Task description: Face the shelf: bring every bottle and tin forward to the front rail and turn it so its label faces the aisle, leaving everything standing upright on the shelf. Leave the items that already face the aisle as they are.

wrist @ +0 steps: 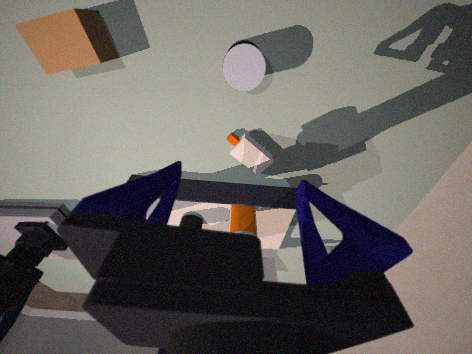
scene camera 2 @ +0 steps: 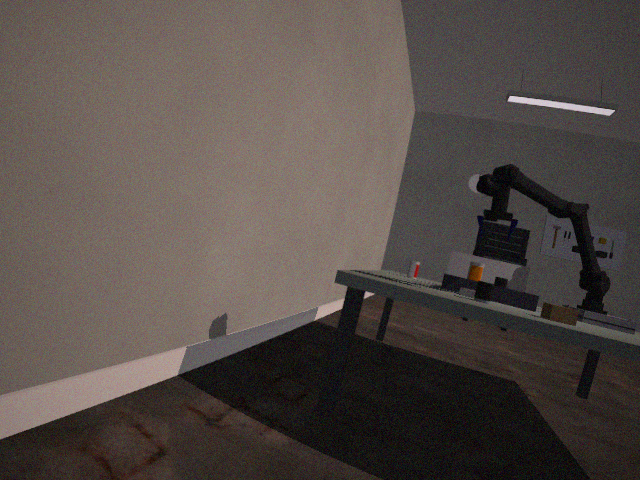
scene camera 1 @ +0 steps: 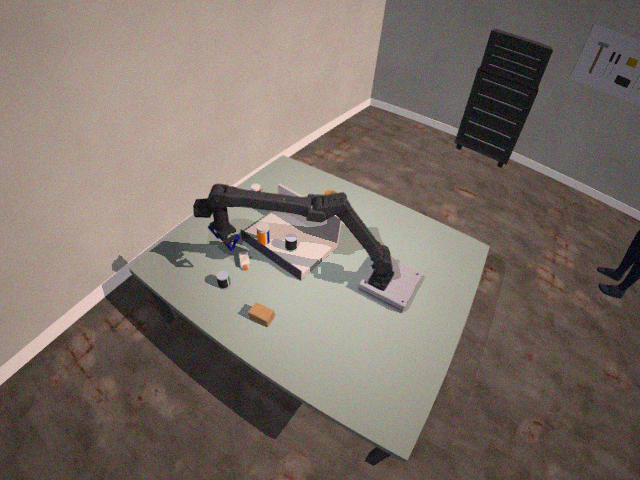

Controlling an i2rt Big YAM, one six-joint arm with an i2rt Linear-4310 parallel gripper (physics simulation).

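Where they show: gripper, fingertip midpoint: (wrist: 241, 177) (scene camera 2: 493, 239) (scene camera 1: 225, 244); arm's base, link origin: (wrist: 45, 234) (scene camera 2: 591, 311) (scene camera 1: 380, 278).
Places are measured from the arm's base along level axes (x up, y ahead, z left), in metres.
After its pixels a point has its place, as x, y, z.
Observation:
The shelf's dark front rail (scene camera 1: 271, 256) @[-0.025, 0.498, 0.165] (scene camera 2: 516, 298) @[-0.018, 0.400, 0.175] (wrist: 235, 191) @[-0.024, 0.564, 0.158] runs along its low side. An orange tin with a pale top (scene camera 1: 263, 236) @[0.056, 0.561, 0.143] (scene camera 2: 476, 271) @[0.054, 0.582, 0.151] (wrist: 242, 217) @[0.045, 0.581, 0.151] stands upright on the shelf near the rail; a blue patch shows on its right side in scene camera 1. A black tin with a pale top (scene camera 1: 291, 242) @[0.047, 0.436, 0.090] (scene camera 2: 500, 282) @[0.032, 0.460, 0.096] (wrist: 191, 222) @[0.017, 0.460, 0.096] stands beside it, apart from it; no label shows on it. My gripper (scene camera 1: 223, 238) @[0.174, 0.580, 0.365] (scene camera 2: 496, 235) @[0.174, 0.580, 0.365] (wrist: 241, 177) @[0.174, 0.580, 0.365] is open and empty, raised above the table just outside the rail. Its body partly hides the shelf in the wrist view.
On the table outside the rail are a white carton with an orange end (scene camera 1: 244, 259) @[-0.026, 0.591, 0.257] (wrist: 250, 152) @[-0.025, 0.596, 0.262], a dark tin with a green patch (scene camera 1: 222, 279) @[0.015, 0.567, 0.430] (wrist: 244, 66) @[0.017, 0.583, 0.417] and an orange block (scene camera 1: 261, 314) @[-0.004, 0.325, 0.459] (scene camera 2: 559, 313) @[-0.026, 0.349, 0.480] (wrist: 62, 40) @[-0.003, 0.343, 0.452]. A white-and-red item (scene camera 1: 255, 188) @[0.042, 0.850, -0.138] (scene camera 2: 414, 269) @[-0.002, 0.856, -0.129] stands beyond the shelf.

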